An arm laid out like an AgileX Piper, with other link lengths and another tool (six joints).
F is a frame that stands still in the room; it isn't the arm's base.
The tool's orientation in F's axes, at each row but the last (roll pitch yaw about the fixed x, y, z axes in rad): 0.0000 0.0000 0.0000; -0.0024 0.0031 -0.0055; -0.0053 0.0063 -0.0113; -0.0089 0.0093 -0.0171; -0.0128 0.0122 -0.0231; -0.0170 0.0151 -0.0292; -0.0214 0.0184 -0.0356; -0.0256 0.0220 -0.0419; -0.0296 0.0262 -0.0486
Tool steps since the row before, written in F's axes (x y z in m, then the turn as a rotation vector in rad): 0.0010 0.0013 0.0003 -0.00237 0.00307 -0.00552; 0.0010 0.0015 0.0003 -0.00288 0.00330 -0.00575; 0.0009 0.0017 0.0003 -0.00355 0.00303 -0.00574; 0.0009 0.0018 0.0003 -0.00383 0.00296 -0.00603; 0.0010 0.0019 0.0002 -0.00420 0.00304 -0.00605; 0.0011 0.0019 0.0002 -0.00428 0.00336 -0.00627; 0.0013 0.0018 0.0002 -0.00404 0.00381 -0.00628; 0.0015 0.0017 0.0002 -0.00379 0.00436 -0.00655; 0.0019 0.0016 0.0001 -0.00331 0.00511 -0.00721
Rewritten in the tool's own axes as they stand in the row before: 0.0010 0.0013 0.0003 -0.00237 0.00307 -0.00552; 0.0010 0.0015 0.0003 -0.00288 0.00330 -0.00575; 0.0009 0.0017 0.0003 -0.00355 0.00302 -0.00575; 0.0009 0.0018 0.0003 -0.00382 0.00295 -0.00604; 0.0010 0.0019 0.0002 -0.00419 0.00302 -0.00606; 0.0010 0.0019 0.0002 -0.00428 0.00334 -0.00628; 0.0012 0.0018 0.0003 -0.00406 0.00380 -0.00628; 0.0014 0.0018 0.0003 -0.00382 0.00437 -0.00653; 0.0018 0.0017 0.0002 -0.00336 0.00516 -0.00715
